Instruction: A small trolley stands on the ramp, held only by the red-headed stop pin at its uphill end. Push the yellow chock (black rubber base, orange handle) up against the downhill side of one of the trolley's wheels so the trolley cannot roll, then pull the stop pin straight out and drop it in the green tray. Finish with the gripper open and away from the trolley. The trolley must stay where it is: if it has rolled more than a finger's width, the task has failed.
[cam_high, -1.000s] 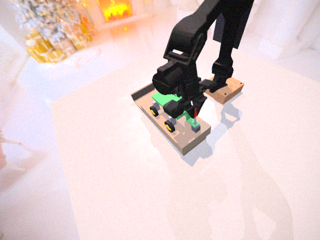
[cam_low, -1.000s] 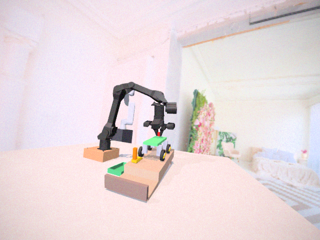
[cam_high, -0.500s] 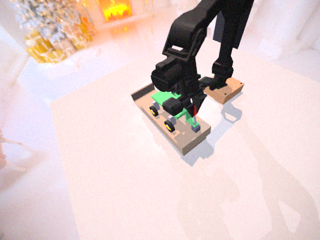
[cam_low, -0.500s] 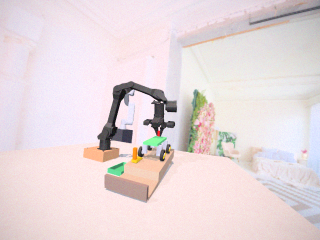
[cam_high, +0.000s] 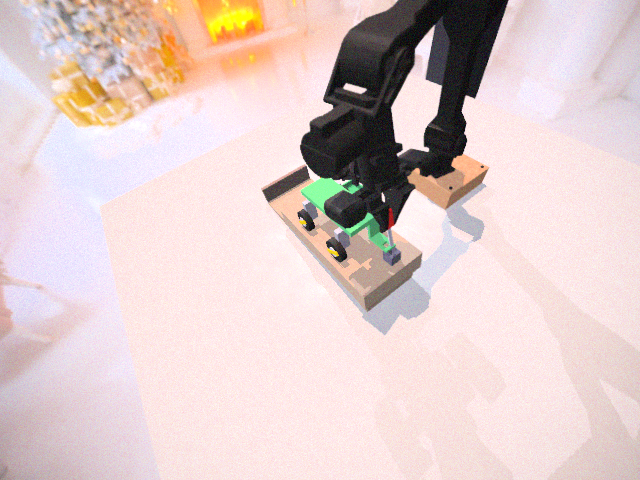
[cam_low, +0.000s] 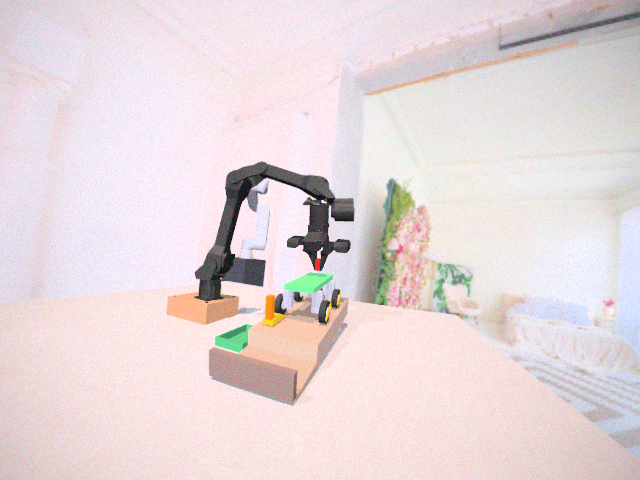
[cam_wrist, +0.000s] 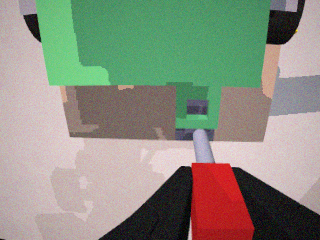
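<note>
Now: the yellow chock 1 cm ahead of my gripper tip, 22 cm to the right of it and 9 cm below it. Round my gripper tip: red-headed stop pin (right at my gripper tip); end wall (9 cm ahead, 37 cm to the right, 14 cm below); trolley (4 cm ahead, 11 cm to the right, 6 cm below).
</note>
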